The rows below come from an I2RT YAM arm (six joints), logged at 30 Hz.
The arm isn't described. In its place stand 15 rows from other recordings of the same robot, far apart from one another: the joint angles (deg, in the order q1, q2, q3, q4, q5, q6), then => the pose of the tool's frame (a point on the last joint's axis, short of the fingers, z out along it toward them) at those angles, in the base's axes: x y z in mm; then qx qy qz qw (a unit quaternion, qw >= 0).
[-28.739 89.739 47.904 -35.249 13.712 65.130] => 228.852, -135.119, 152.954, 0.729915, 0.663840, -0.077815, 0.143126
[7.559 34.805 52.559 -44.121 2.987 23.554] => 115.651, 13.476, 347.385, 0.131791, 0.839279, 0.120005, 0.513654
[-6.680 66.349 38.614 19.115 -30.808 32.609] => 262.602, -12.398, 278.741, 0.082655, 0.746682, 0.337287, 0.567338
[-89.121 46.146 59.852 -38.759 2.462 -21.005] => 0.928, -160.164, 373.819, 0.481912, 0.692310, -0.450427, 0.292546
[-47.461 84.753 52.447 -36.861 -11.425 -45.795] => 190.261, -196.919, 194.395, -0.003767, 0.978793, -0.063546, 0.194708
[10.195 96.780 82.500 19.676 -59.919 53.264] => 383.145, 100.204, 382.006, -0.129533, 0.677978, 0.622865, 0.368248
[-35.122 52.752 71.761 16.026 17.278 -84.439] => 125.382, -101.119, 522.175, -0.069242, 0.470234, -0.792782, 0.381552
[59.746 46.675 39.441 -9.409 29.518 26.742] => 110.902, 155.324, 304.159, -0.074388, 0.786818, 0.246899, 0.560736
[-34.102 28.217 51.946 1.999 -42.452 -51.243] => 77.928, -23.746, 435.367, -0.377048, 0.444619, -0.393425, 0.710890
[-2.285 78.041 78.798 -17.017 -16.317 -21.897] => 313.470, -2.498, 404.717, -0.218774, 0.765831, -0.013396, 0.604534
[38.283 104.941 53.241 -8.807 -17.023 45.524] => 260.577, 218.943, 119.453, 0.022796, 0.956881, 0.274661, 0.091767
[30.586 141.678 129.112 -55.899 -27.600 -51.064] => 437.576, 277.797, 184.281, -0.657424, 0.692795, 0.198352, 0.220196
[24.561 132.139 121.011 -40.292 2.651 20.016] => 471.290, 213.575, 235.200, -0.029780, 0.943167, 0.105056, 0.313867
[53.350 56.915 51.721 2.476 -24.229 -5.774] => 126.559, 194.577, 367.222, -0.475068, 0.543996, 0.411143, 0.556183
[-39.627 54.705 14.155 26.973 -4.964 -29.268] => 155.266, -124.571, 189.591, 0.044189, 0.784209, -0.321504, 0.528866
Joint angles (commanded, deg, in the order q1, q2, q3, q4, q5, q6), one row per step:
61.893, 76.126, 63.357, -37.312, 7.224, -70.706
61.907, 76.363, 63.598, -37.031, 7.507, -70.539
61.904, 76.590, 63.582, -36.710, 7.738, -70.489
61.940, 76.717, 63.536, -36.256, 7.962, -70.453
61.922, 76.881, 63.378, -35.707, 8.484, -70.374
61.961, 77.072, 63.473, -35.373, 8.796, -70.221
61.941, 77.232, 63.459, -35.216, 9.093, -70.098
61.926, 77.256, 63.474, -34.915, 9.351, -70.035
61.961, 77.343, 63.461, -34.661, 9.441, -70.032
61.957, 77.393, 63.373, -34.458, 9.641, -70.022
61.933, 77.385, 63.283, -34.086, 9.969, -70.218
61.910, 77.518, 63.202, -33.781, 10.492, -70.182
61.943, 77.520, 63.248, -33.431, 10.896, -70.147
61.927, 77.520, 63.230, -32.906, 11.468, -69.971
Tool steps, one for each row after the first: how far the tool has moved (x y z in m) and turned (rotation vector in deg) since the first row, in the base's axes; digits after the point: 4 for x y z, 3 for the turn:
0.0008, 0.0012, 0.0006, 0.218, -0.241, -0.295
0.0015, 0.0022, -0.0001, 0.225, -0.409, -0.485
0.0019, 0.0030, -0.0003, 0.409, -0.673, -0.621
0.0027, 0.0038, -0.0013, 0.457, -1.091, -1.038
0.0033, 0.0048, -0.0012, 0.622, -1.334, -1.318
0.0039, 0.0053, -0.0018, 0.554, -1.465, -1.623
0.0043, 0.0056, -0.0014, 0.749, -1.740, -1.856
0.0045, 0.0062, -0.0016, 0.857, -1.869, -1.883
0.0047, 0.0064, -0.0020, 0.848, -2.028, -2.026
0.0052, 0.0066, -0.0020, 0.905, -2.478, -2.121
0.0059, 0.0070, -0.0026, 0.817, -2.852, -2.515
0.0062, 0.0074, -0.0019, 1.043, -3.281, -2.780
0.0069, 0.0078, -0.0013, 1.375, -3.801, -3.315

